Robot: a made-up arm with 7 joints. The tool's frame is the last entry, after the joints.
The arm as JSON. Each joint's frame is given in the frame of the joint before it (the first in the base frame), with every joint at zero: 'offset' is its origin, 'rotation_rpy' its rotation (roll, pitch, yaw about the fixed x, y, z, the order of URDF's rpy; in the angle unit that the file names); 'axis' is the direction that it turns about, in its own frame. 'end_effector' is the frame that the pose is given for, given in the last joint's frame.
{
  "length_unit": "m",
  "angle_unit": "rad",
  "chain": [
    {
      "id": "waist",
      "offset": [
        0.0,
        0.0,
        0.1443
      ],
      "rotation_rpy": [
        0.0,
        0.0,
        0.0
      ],
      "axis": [
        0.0,
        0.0,
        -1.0
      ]
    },
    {
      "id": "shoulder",
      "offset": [
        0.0,
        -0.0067,
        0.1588
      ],
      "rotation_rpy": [
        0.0,
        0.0,
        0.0
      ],
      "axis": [
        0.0,
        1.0,
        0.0
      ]
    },
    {
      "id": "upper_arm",
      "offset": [
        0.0,
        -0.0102,
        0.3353
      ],
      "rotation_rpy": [
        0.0,
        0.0,
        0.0
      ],
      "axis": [
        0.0,
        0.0,
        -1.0
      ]
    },
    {
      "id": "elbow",
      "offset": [
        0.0,
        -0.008,
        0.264
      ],
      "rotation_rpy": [
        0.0,
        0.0,
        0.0
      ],
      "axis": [
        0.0,
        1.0,
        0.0
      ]
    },
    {
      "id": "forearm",
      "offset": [
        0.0,
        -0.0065,
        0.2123
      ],
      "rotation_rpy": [
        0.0,
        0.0,
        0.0
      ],
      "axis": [
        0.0,
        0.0,
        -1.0
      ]
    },
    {
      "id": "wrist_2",
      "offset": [
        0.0,
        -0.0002,
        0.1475
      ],
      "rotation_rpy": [
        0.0,
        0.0,
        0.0
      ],
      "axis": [
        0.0,
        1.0,
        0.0
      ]
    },
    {
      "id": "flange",
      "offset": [
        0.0,
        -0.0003,
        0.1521
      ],
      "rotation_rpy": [
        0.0,
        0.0,
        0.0
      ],
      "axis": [
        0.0,
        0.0,
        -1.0
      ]
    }
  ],
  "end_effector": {
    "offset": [
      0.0,
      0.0,
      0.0
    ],
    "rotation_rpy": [
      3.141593,
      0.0,
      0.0
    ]
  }
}
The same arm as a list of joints. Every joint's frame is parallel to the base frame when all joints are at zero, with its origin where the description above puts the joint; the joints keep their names.
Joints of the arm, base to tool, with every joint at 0 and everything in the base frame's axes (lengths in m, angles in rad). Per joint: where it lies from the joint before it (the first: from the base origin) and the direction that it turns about. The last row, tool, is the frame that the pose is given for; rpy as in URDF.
waist: axis -z xyz 0.0000 0.0000 0.1443
shoulder: axis +y xyz 0.0000 -0.0067 0.1588
upper_arm: axis -z xyz 0.0000 -0.0102 0.3353
elbow: axis +y xyz 0.0000 -0.0080 0.2640
forearm: axis -z xyz 0.0000 -0.0065 0.2123
wrist_2: axis +y xyz 0.0000 -0.0002 0.1475
flange: axis -z xyz 0.0000 -0.0003 0.1521
tool: xyz 0.0000 0.0000 0.0000 rpy -3.1416 0.0000 0.0000

